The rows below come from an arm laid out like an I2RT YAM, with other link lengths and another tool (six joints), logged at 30 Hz.
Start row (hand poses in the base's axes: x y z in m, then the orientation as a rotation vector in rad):
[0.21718, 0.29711, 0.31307, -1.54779, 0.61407, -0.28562]
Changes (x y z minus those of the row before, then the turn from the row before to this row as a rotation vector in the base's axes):
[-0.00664, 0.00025, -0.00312, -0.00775, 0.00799, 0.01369]
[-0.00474, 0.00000, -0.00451, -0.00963, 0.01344, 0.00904]
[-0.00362, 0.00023, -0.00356, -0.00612, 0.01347, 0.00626]
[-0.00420, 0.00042, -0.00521, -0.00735, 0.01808, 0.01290]
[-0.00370, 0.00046, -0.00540, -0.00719, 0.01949, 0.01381]
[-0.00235, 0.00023, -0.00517, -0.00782, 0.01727, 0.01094]
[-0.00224, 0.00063, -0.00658, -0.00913, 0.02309, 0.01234]
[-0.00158, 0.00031, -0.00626, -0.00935, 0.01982, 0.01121]
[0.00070, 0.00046, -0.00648, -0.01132, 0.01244, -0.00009]
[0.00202, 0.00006, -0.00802, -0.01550, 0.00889, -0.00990]
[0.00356, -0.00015, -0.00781, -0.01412, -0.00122, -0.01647]
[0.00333, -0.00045, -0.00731, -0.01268, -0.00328, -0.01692]
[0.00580, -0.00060, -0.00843, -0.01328, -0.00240, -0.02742]
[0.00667, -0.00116, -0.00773, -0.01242, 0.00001, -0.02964]
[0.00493, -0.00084, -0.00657, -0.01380, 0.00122, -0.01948]
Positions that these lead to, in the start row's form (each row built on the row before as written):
[0.21054, 0.29736, 0.30995, -1.56068, 0.60904, -0.27185]
[0.20580, 0.29736, 0.30544, -1.57527, 0.61182, -0.25800]
[0.20218, 0.29759, 0.30188, -1.58570, 0.61698, -0.24495]
[0.19798, 0.29801, 0.29667, -1.60002, 0.62028, -0.22370]
[0.19428, 0.29847, 0.29127, -1.61460, 0.62388, -0.20051]
[0.19193, 0.29870, 0.28610, -1.62844, 0.62807, -0.18132]
[0.18969, 0.29933, 0.27952, -1.64488, 0.63550, -0.15675]
[0.18811, 0.29964, 0.27326, -1.66051, 0.64134, -0.13561]
[0.18881, 0.30010, 0.26678, -1.67337, 0.65111, -0.12928]
[0.19083, 0.30016, 0.25876, -1.68664, 0.66666, -0.13434]
[0.19439, 0.30001, 0.25095, -1.69476, 0.68022, -0.15207]
[0.19772, 0.29956, 0.24364, -1.70088, 0.69260, -0.17138]
[0.20352, 0.29896, 0.23521, -1.70418, 0.71466, -0.19762]
[0.21019, 0.29780, 0.22748, -1.70613, 0.74040, -0.22314]
[0.21512, 0.29696, 0.22091, -1.71284, 0.75822, -0.24123]

